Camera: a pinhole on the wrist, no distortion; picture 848 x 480 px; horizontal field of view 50.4 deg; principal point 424.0 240.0 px. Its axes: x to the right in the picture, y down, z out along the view. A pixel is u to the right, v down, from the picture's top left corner.
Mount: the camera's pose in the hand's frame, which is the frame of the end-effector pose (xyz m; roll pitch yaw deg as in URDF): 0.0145 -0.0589 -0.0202 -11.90 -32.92 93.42
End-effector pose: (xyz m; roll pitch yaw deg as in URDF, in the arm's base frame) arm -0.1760 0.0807 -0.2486 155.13 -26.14 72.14
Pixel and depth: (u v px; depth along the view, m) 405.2 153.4 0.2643
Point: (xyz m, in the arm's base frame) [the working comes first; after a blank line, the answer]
In the camera's frame: -0.0055 -0.0254 0.2643

-0.2422 0.2200 -0.4916
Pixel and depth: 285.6 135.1 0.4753
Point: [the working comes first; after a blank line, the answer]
In the camera's frame: -0.0730 -0.0553 0.4753

-0.3085 0.3308 -0.6740
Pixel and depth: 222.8 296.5 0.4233
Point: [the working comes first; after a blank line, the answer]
In the camera's frame: -0.0945 0.0265 0.4233

-0.3519 0.2468 -0.6437
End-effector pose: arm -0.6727 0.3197 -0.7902 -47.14 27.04 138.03
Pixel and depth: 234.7 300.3 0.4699
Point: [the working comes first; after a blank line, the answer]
In the camera's frame: -0.0987 0.0314 0.4699

-0.7499 0.4483 -0.3040
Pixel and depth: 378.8 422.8 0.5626
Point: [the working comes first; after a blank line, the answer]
In the camera's frame: -0.0282 0.1141 0.5626

-0.7579 0.3447 -0.2060
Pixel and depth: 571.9 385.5 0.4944
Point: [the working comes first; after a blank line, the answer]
In the camera's frame: 0.0812 0.0798 0.4944

-0.8175 0.2730 -0.3014
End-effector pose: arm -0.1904 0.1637 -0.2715 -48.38 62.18 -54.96
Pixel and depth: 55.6 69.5 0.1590
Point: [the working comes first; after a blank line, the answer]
In the camera's frame: -0.0650 -0.0301 0.1590

-0.1420 -0.0337 -0.1938
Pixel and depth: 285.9 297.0 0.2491
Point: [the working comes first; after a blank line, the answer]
In the camera's frame: -0.0382 0.0158 0.2491

-0.0860 -0.0363 -0.1054
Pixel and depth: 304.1 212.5 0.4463
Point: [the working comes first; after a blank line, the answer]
In the camera's frame: -0.0594 -0.0136 0.4463

0.0397 -0.1594 -0.0092
